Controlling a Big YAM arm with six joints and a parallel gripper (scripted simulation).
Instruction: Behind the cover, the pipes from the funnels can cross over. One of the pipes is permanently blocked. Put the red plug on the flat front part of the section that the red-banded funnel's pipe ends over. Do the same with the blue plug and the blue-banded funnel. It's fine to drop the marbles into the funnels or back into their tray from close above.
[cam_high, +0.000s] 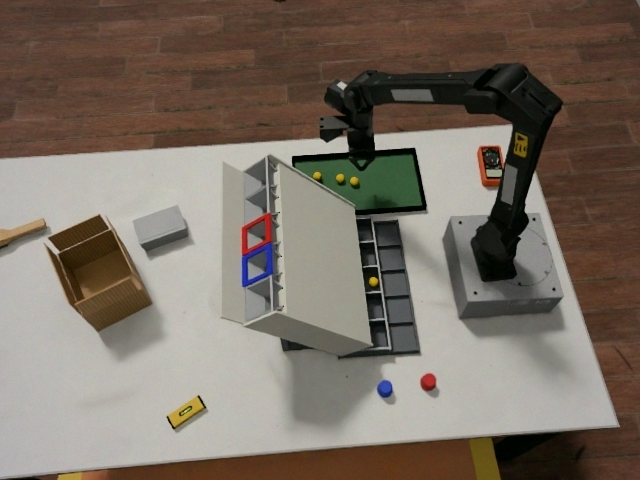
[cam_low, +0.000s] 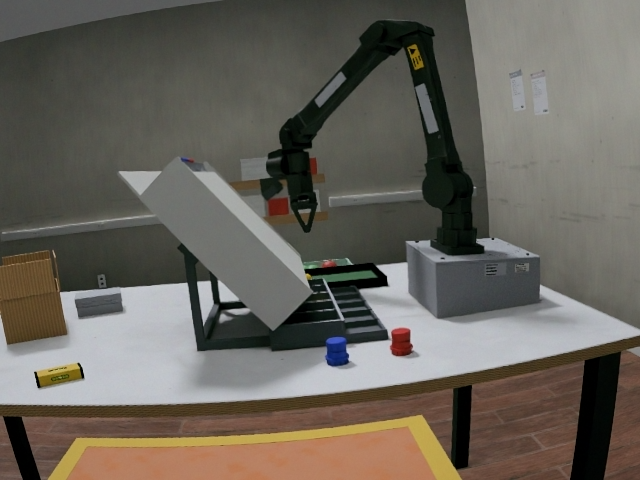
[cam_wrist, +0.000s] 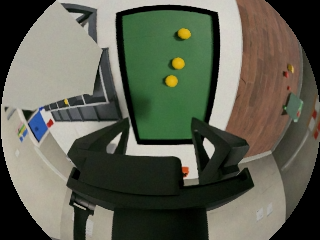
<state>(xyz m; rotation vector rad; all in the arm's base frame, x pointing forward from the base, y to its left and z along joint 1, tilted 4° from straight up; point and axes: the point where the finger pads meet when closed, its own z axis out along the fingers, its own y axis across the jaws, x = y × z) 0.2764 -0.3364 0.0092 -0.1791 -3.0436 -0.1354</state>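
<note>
Right now the green marble tray is 20 mm to the right of my hand and 150 mm below it. Round my hand: white sloped cover (150 mm ahead, 300 mm to the left, 50 mm above); then cardboard box (710 mm ahead, 210 mm to the left, 80 mm below).
</note>
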